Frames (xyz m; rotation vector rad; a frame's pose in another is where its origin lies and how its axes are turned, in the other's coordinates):
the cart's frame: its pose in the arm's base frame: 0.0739 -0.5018 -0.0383 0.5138 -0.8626 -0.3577
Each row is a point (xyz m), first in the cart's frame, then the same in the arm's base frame.
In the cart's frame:
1: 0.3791 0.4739 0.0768
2: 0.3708 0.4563 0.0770
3: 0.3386 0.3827 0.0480
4: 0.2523 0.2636 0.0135
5: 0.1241 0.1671 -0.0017
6: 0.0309 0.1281 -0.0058
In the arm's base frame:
1: 0.2857 -0.3216 0.5066
2: 0.2789 -0.3321 0.4916
3: 0.2756 -0.3684 0.4144
4: 0.2399 -0.4139 0.2748
5: 0.1656 -0.4254 0.1322
6: 0.1090 -0.4102 0.0499

